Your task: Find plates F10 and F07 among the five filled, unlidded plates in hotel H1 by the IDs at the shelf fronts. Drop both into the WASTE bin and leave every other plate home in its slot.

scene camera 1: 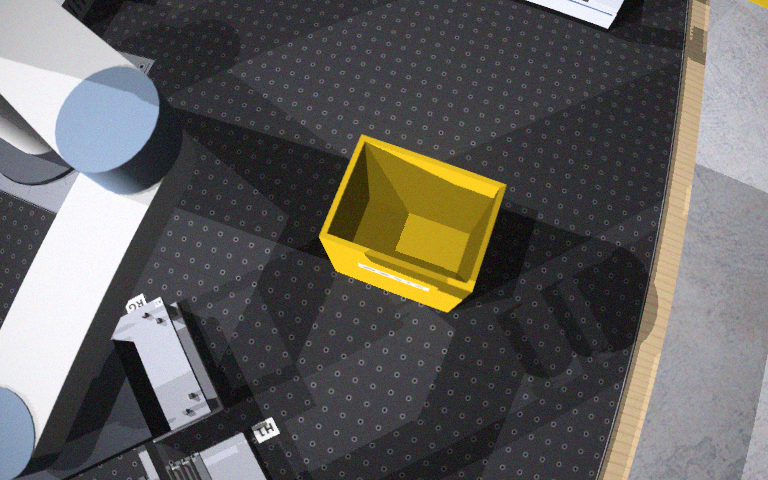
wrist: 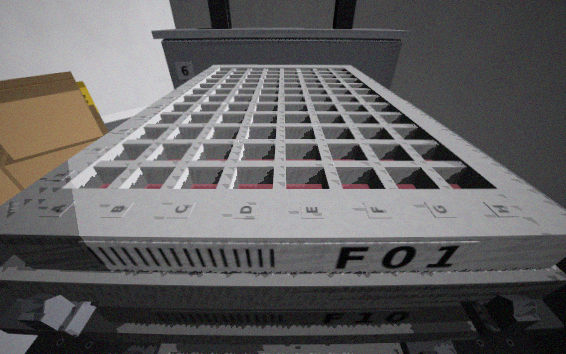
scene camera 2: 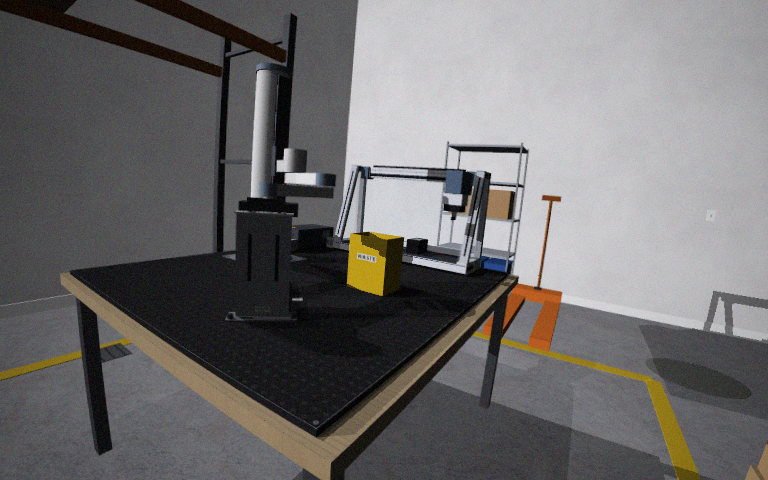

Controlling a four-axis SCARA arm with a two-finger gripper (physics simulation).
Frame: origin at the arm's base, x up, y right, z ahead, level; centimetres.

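Seen in the pictures: gripper, fingertip midpoint: (wrist: 283,119).
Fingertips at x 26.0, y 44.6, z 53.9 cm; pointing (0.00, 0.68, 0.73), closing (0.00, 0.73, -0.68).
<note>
Offsets run from my fingertips to a thing's middle. "spot": to the spot under its first point.
In the wrist view, plate F01 {dx +1.2, dy -1.7, dz -1.7 cm} (wrist: 305,256) shows its open wells, lettered rim and front label. Plate F10 {spot: dx -0.7, dy -4.7, dz -7.5 cm} (wrist: 367,318) is below it in shadow, its front between the two finger blocks of my gripper (wrist: 283,119). The gripper is shut on plate F10, at its left and right sides. Plate F07 does not show. The yellow WASTE bin {dx -14.7, dy -42.0, dz +10.8 cm} (scene camera 1: 339,257) (scene camera 2: 365,278) stands on the dark table, with no plate visible inside. Part of hotel H1 {spot: dx -23.9, dy -8.0, dz -2.1 cm} (scene camera 1: 232,455) shows at the bottom of scene camera 1. The gripper is hidden in both scene views.
The white arm (scene camera 1: 79,254) (scene camera 2: 308,179) reaches past the RG stand (scene camera 1: 161,362), which is beside H1. A gantry machine (scene camera 2: 478,226) stands beyond the bin. A grey panel {spot: dx +2.4, dy +2.6, dz +3.0 cm} (wrist: 280,55) tagged 6 is behind F01, and a cardboard box (wrist: 45,117) is at the left.
</note>
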